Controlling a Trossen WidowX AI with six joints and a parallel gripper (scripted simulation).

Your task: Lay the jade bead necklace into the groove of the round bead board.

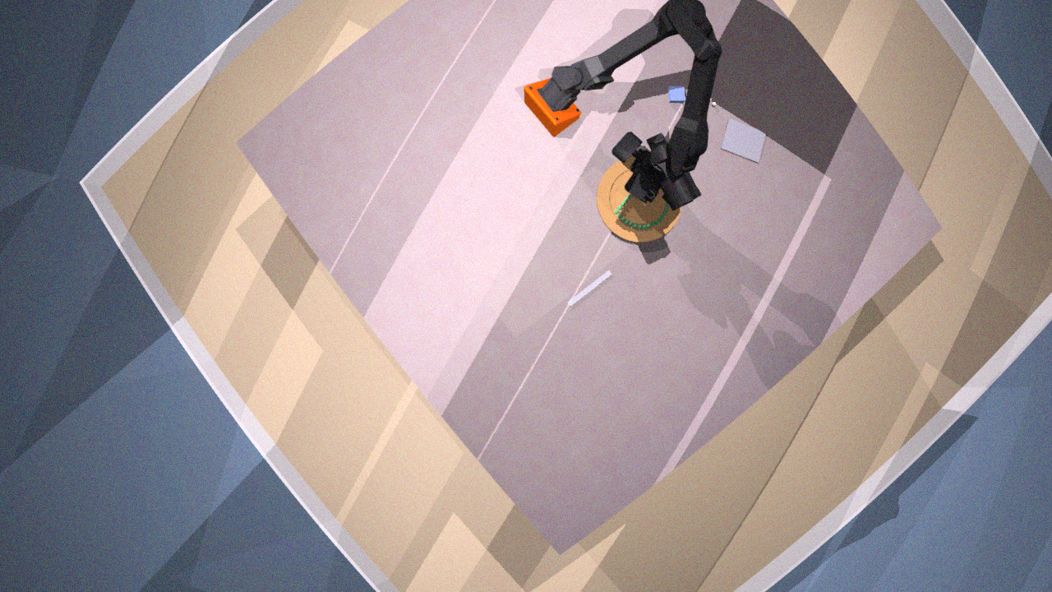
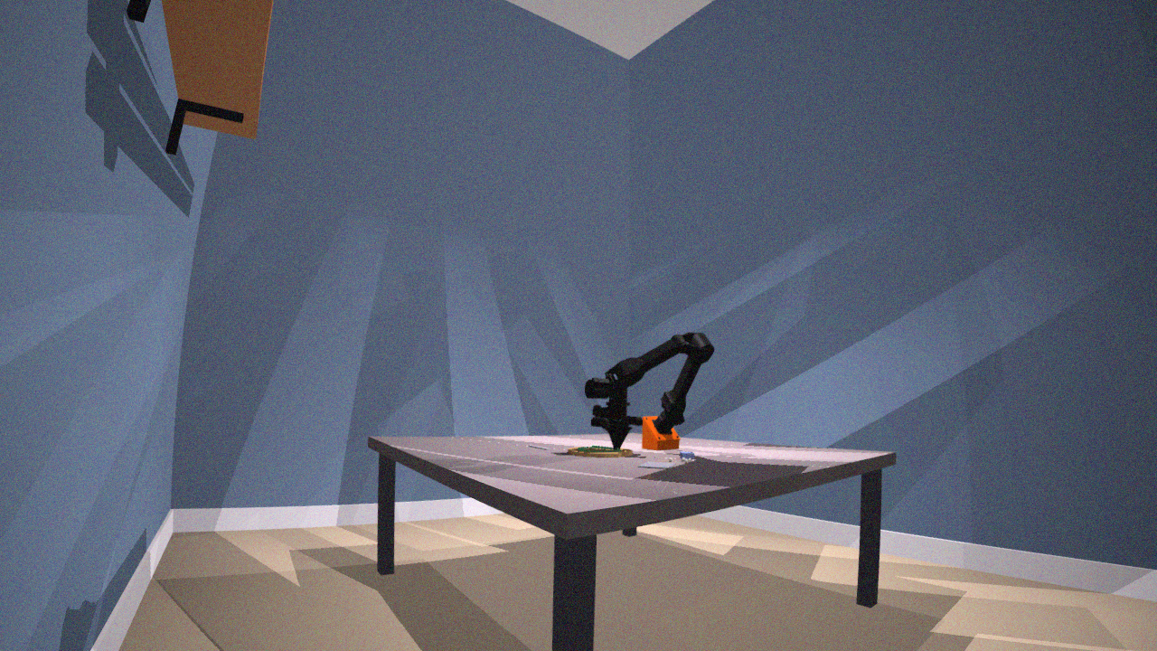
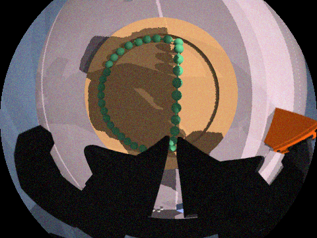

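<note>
Now: gripper tip 4 cm short of the round tan bead board, 4 cm to the left of it and 1 cm above it. Also, from my gripper tip: white strip: 14 cm ahead, 25 cm to the right, 1 cm below; pale square sheet: 6 cm ahead, 26 cm to the left, 1 cm below; blue cube: 12 cm behind, 18 cm to the left, 1 cm below.
</note>
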